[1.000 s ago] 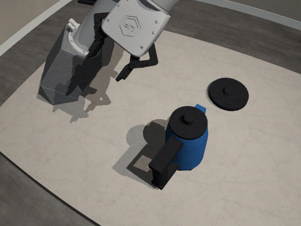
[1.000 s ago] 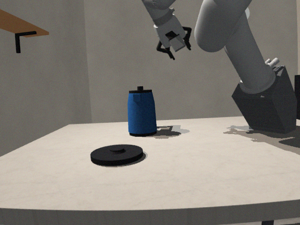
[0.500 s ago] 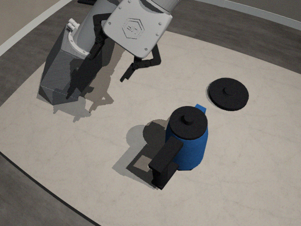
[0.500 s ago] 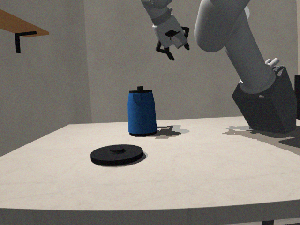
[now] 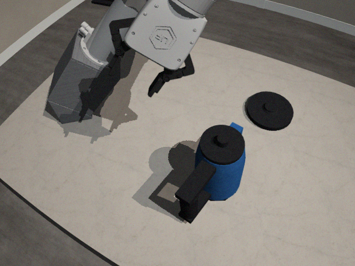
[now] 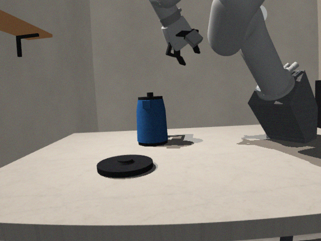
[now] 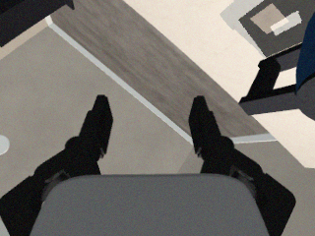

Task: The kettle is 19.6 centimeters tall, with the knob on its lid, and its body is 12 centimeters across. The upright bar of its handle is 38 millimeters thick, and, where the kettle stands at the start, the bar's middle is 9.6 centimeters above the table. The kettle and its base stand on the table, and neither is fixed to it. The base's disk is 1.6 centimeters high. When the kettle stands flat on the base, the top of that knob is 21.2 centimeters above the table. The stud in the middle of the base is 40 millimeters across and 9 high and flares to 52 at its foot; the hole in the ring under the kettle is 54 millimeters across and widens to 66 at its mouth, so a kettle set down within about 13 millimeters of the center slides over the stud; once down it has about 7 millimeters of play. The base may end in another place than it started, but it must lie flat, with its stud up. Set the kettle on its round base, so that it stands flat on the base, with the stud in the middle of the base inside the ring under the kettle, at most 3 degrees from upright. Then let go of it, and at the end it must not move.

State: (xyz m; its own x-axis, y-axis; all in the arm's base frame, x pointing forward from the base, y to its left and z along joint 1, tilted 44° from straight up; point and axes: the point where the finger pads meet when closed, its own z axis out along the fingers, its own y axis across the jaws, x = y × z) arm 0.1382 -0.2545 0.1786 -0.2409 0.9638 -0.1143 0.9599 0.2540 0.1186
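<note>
The blue kettle lies 230 mm below my hand, 150 mm ahead of it and 10 mm to the left of it. Round my hand: round black base (330 mm to the left, 320 mm below, 200 mm ahead).
</note>
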